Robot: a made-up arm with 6 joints. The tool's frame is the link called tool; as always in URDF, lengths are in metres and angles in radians. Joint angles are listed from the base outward. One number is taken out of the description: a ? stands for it. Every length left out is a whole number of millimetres.
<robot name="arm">
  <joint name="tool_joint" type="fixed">
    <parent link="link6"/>
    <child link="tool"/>
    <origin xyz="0.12 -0.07 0" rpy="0 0 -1.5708"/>
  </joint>
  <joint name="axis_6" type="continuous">
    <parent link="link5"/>
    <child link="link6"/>
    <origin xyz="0.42 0.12 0" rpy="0 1.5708 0"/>
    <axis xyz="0 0 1"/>
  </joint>
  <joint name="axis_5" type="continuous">
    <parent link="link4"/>
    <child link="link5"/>
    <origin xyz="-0.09 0.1 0" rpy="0 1.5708 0"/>
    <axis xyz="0 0 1"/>
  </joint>
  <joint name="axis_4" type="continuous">
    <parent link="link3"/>
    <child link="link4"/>
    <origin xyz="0.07 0.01 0" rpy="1.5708 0 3.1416"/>
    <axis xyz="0 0 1"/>
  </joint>
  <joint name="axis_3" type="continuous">
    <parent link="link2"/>
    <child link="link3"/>
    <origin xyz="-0.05 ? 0"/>
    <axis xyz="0 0 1"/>
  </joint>
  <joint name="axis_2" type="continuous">
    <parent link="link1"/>
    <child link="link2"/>
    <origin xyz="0.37 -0.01 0" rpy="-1.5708 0 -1.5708"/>
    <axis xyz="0 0 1"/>
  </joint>
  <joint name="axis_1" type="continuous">
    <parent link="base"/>
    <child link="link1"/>
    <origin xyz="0 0 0.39" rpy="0 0 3.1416"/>
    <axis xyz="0 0 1"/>
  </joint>
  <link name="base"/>
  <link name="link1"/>
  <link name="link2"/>
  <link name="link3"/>
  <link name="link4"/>
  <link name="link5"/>
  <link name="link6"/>
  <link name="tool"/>
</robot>
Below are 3 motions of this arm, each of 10 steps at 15 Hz.
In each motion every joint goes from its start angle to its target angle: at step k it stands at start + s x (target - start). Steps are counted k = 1, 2, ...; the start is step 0. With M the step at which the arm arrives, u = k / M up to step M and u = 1 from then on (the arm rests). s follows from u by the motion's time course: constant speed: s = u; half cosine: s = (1 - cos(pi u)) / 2; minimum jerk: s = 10 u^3 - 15 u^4 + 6 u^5.
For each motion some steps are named. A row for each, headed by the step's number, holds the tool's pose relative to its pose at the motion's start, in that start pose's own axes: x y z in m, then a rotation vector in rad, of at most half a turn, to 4 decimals.
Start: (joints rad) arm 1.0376 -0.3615 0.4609 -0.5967 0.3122 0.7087
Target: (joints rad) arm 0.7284 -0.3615 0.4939 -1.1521 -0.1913 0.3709
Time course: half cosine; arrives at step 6
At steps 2, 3, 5, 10:
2: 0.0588 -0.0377 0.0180 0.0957 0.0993 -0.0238
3: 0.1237 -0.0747 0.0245 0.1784 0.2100 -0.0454
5: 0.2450 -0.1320 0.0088 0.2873 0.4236 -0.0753
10: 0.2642 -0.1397 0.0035 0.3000 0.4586 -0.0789

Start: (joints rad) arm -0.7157 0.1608 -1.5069 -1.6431 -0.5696 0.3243
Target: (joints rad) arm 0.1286 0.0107 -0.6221 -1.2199 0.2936 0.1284
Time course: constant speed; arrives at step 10
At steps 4, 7, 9, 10:
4: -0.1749 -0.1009 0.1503 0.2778 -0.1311 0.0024
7: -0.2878 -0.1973 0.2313 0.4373 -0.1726 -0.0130
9: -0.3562 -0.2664 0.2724 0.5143 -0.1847 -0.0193
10: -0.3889 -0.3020 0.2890 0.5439 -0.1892 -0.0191

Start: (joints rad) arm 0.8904 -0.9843 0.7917 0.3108 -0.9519 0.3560
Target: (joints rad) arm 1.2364 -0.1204 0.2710 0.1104 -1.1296 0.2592
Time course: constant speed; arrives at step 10
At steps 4, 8, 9, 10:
4: 0.0098 0.1219 -0.0064 -0.2258 0.1325 -0.0329
8: 0.0278 0.2365 -0.0723 -0.4596 0.2471 -0.0791
9: 0.0331 0.2610 -0.0978 -0.5192 0.2725 -0.0928
10: 0.0387 0.2833 -0.1267 -0.5791 0.2965 -0.1074

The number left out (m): -0.34
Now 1 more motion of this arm.
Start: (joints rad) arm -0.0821 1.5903 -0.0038 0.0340 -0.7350 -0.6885
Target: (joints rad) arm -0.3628 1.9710 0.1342 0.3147 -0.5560 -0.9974
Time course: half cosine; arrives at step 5
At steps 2, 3, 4, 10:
2: -0.0112 0.0785 0.0337 -0.0771 -0.0436 -0.2932
3: -0.0231 0.1495 0.0531 -0.1487 -0.1186 -0.5410
4: -0.0346 0.2074 0.0606 -0.2047 -0.2044 -0.7281
10: -0.0396 0.2295 0.0613 -0.2250 -0.2431 -0.7959

